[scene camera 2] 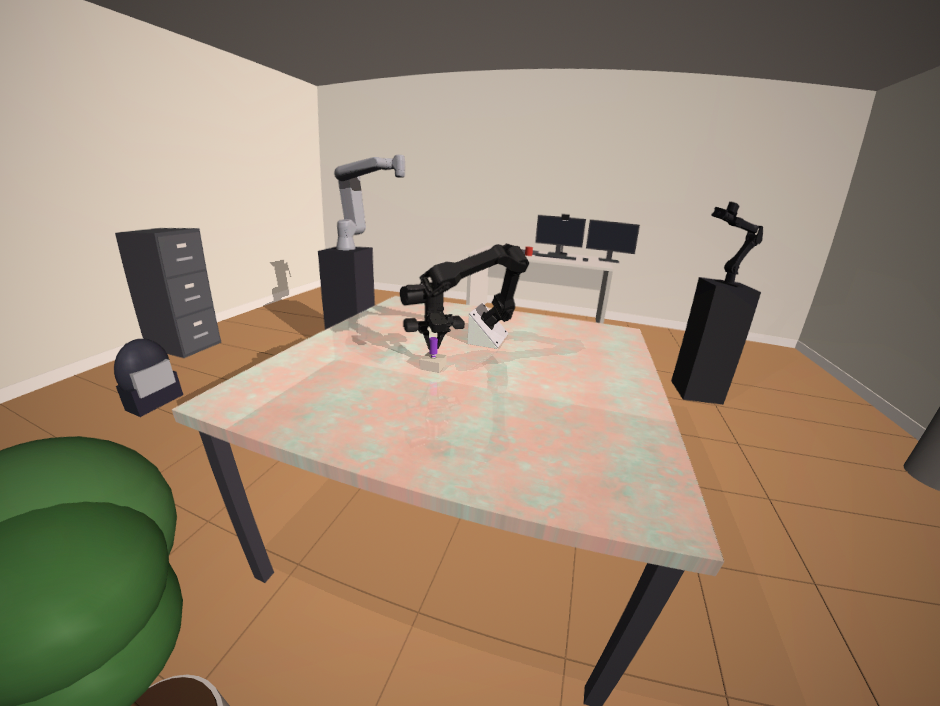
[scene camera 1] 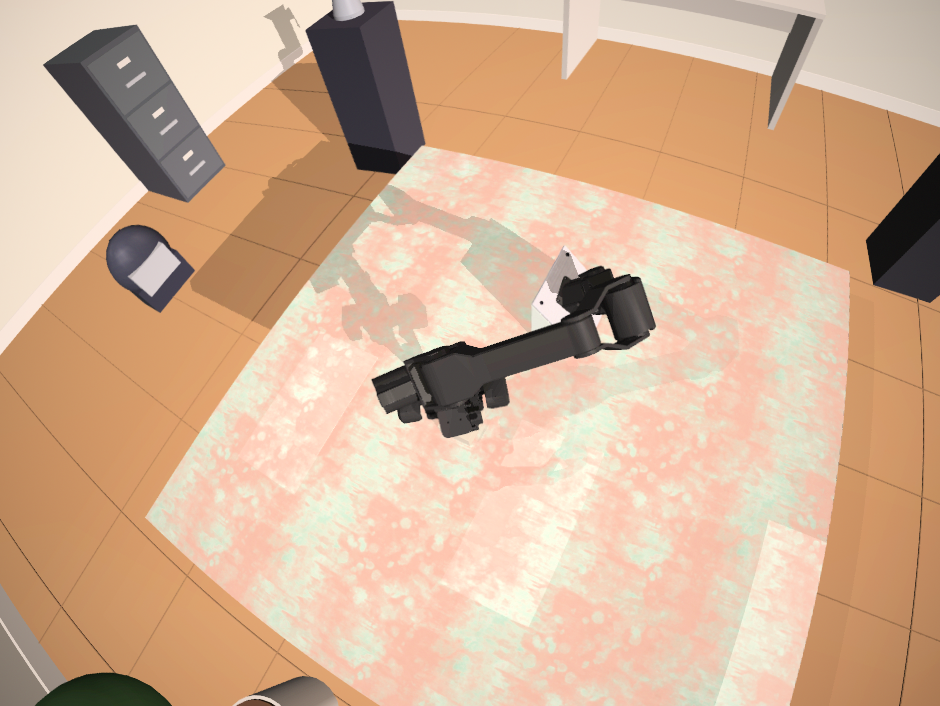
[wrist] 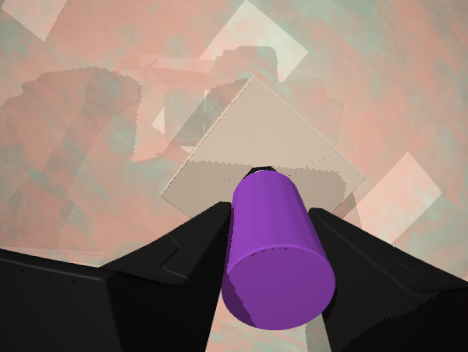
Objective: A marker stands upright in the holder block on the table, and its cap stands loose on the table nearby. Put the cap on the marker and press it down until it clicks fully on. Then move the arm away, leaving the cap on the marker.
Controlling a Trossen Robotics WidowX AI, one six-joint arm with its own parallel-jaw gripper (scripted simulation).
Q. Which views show my gripper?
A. Scene camera 2, scene camera 1 and the wrist view: all of them.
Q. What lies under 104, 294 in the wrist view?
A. My gripper.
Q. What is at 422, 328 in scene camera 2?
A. My gripper.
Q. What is my gripper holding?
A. A purple marker cap.
